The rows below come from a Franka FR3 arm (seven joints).
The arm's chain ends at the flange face. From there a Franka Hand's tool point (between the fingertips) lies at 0.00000 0.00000 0.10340 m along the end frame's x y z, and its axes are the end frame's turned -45 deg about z.
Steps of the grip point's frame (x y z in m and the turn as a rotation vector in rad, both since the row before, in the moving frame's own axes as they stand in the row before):
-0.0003, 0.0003, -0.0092, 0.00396, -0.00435, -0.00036
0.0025, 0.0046, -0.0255, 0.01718, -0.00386, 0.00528
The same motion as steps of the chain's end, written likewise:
0.0006, 0.0004, -0.0092, -0.00028, -0.00588, -0.00036
0.0066, 0.0025, -0.0255, 0.00942, -0.01488, 0.00528

